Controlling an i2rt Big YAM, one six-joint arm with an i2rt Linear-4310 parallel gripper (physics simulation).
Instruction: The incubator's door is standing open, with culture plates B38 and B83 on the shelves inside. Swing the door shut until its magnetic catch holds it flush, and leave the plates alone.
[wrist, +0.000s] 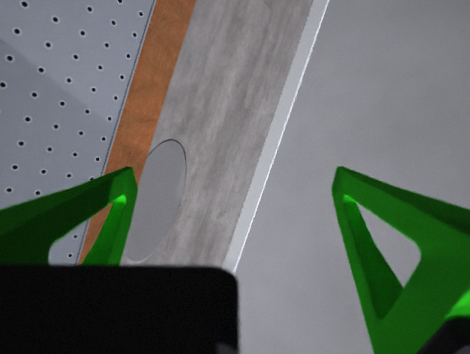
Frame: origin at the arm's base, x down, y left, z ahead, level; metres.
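Where they show: gripper, fingertip midpoint: (234, 178).
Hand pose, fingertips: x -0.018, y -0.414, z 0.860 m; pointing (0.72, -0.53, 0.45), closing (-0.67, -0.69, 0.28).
After its pixels a point has its place.
My gripper (234, 178) @(x -0.018, y -0.414, z 0.860 m) shows its two green fingers spread wide, with nothing between them. The left finger overlaps a brown-orange strip and a grey oval on the table; the right finger is over the grey floor. The incubator, its door and the culture plates B38 and B83 do not show in the wrist view, so the door's angle cannot be seen.
A blue-grey perforated board (65, 115) @(x 0.231, y -0.399, z 0.852 m) lies at the left, bordered by a brown-orange strip (150, 80). Beside it runs a grey wood-grain table top (225, 100) with a grey oval (162, 200) and a pale edge (285, 115). Grey floor (390, 100) lies beyond. A black block (115, 310) @(x -0.071, y -0.341, z 0.846 m) fills the lower left.
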